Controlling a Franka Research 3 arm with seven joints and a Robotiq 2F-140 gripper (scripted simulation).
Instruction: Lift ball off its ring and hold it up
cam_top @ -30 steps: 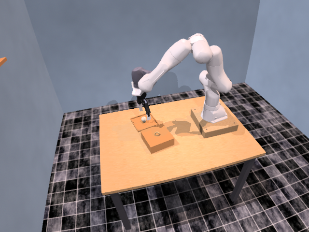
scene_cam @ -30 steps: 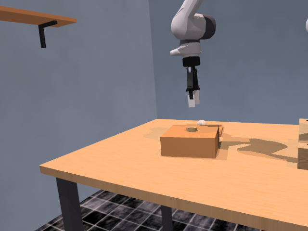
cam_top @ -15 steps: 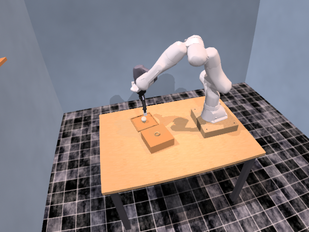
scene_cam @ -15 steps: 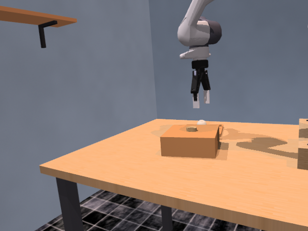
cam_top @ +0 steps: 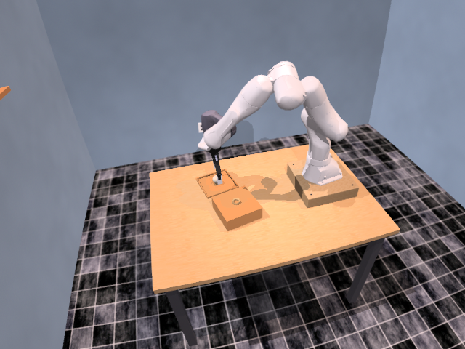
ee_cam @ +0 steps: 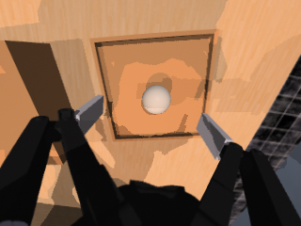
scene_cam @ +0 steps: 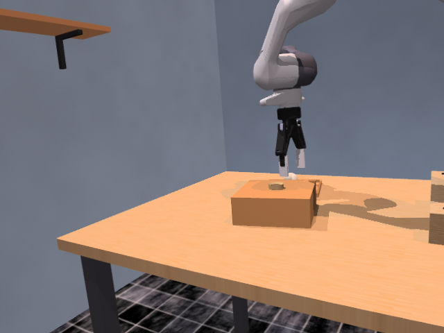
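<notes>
My gripper is now 10 mm short of the white ball and 40 mm above it. Also, from my hand: shallow tray: 10 mm ahead, 70 mm below; then stand: 50 mm behind, 250 mm to the left, 10 mm below.
</notes>
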